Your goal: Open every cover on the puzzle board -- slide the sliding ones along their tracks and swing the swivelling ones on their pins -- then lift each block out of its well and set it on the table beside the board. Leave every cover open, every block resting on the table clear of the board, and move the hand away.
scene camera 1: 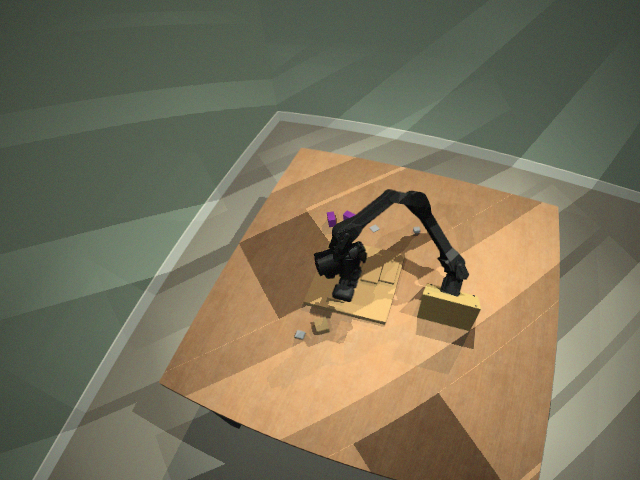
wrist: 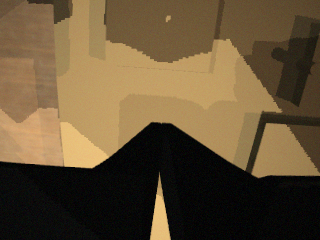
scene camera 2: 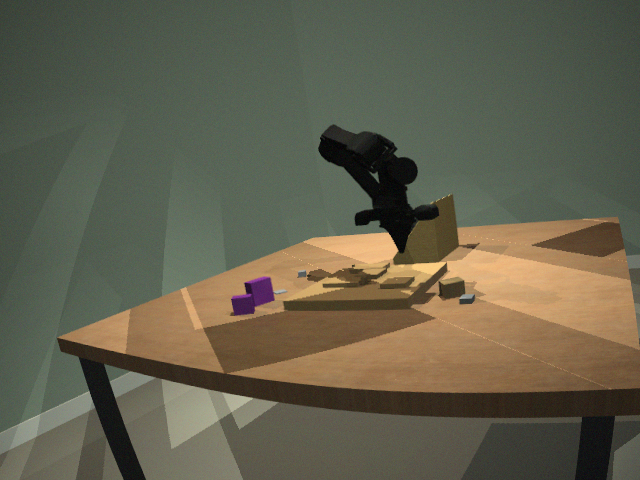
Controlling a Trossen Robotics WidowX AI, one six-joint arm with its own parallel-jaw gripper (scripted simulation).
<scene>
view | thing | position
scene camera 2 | my gripper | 401, 252
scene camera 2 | tan puzzle board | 368, 296
</scene>
